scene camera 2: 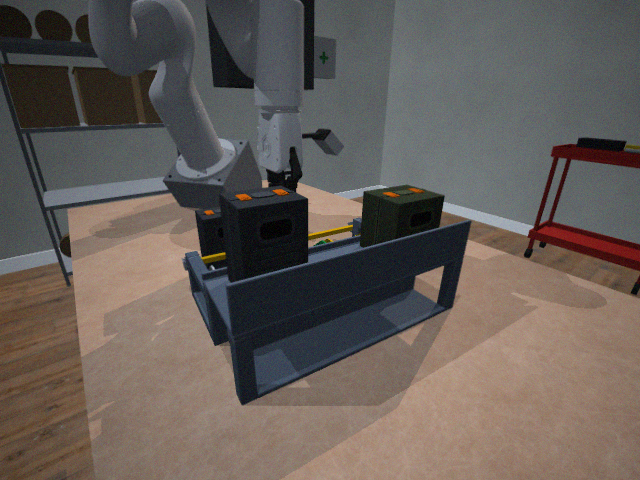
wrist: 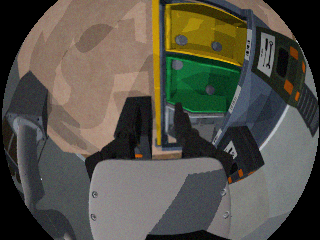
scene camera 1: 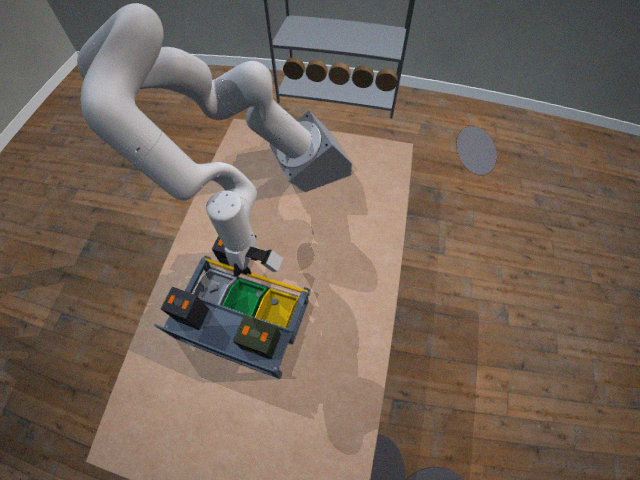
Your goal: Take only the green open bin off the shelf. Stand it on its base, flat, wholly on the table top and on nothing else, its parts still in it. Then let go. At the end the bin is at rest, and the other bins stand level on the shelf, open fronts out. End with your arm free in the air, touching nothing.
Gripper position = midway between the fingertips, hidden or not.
In view: my gripper (scene camera 2: 282,205), a green bin (scene camera 1: 242,297) and a yellow bin (scene camera 1: 277,314).
The green bin shows as well in the wrist view (wrist: 187,85). The yellow bin is seen too in the wrist view (wrist: 201,30). My gripper is seen too in the wrist view (wrist: 157,112).
